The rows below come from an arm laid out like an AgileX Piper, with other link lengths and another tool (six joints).
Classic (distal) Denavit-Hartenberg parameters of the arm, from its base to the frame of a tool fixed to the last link. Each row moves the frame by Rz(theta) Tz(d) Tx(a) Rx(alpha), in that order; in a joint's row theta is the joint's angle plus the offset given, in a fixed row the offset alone. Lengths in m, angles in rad.
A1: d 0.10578  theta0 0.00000  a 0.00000  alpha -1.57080
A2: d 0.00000  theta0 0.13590  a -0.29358  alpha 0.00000
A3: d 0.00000  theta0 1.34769  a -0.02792  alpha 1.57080
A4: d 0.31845  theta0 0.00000  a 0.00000  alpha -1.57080
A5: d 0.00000  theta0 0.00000  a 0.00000  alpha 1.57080
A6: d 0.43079  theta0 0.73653  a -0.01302  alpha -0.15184
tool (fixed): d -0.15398  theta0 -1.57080  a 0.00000  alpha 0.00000
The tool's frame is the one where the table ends.
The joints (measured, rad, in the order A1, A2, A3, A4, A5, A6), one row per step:
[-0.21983, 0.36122, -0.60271, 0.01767, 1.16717, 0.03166]
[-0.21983, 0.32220, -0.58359, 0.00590, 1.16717, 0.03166]
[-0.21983, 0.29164, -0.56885, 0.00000, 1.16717, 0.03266]
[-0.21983, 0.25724, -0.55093, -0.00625, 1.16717, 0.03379]
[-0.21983, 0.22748, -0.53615, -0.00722, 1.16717, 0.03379]
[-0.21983, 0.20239, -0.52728, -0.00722, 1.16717, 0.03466]
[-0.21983, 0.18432, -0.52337, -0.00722, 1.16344, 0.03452]
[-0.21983, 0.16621, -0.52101, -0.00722, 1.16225, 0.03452]
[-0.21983, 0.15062, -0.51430, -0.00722, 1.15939, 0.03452]
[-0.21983, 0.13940, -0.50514, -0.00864, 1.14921, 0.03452]
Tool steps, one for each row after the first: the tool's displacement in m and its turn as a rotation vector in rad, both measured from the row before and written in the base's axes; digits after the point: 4 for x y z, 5 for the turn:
[-0.0044, -0.0021, -0.0005, -0.01517, -0.01700, -0.00391]
[-0.0031, -0.0009, -0.0005, -0.00817, -0.01438, -0.00278]
[-0.0034, -0.0009, -0.0013, -0.00850, -0.01499, -0.00308]
[-0.0024, 0.0003, -0.0009, -0.00414, -0.01442, -0.00037]
[-0.0017, 0.0004, 0.0008, -0.00292, -0.01597, -0.00060]
[-0.0004, 0.0001, 0.0025, -0.00401, -0.01743, 0.00012]
[-0.0009, 0.0002, 0.0027, -0.00370, -0.01653, 0.00001]
[-0.0006, 0.0001, 0.0005, -0.00257, -0.01146, 0.00002]
[0.0009, -0.0006, 0.0000, -0.00395, -0.01166, -0.00055]

